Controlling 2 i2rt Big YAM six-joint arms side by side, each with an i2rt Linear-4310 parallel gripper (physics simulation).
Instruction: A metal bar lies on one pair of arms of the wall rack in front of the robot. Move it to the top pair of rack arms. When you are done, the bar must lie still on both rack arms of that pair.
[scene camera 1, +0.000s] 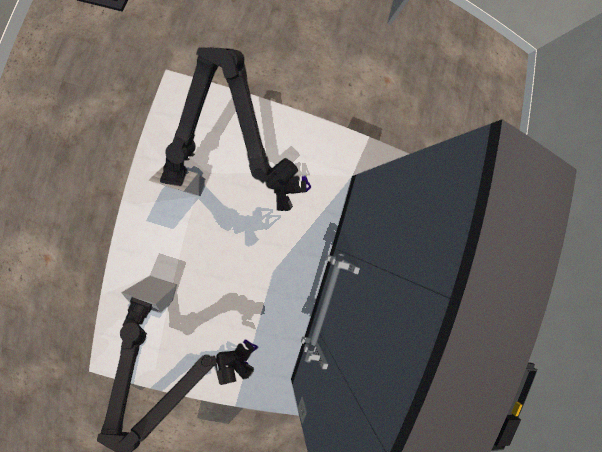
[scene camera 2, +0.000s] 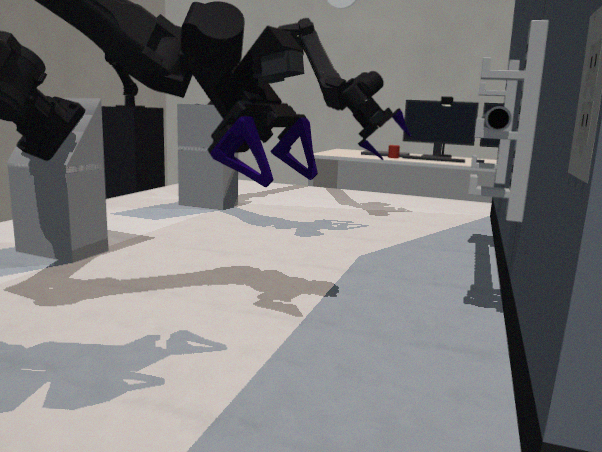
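Note:
The metal bar (scene camera 1: 324, 306) (scene camera 2: 509, 118) lies level across the middle pair of arms of the wall rack (scene camera 2: 531, 120), its round end facing scene camera 2. The rack's top pair of arms (scene camera 2: 505, 75) is above it and holds nothing. My left gripper (scene camera 1: 306, 184) (scene camera 2: 396, 147) is open and empty, in the air out in front of the rack, past the bar's upper end in scene camera 1. My right gripper (scene camera 1: 251, 345) (scene camera 2: 289, 180) is open and empty, in the air in front of the bar's lower end in scene camera 1. Neither touches the bar or rack.
The dark wall panel (scene camera 1: 400, 220) (scene camera 2: 550, 250) stands behind the rack. The white table top (scene camera 1: 240, 270) (scene camera 2: 175, 310) lies below both arms. A far desk with a monitor (scene camera 2: 440, 122) and a red cup (scene camera 2: 394, 151) shows in scene camera 2.

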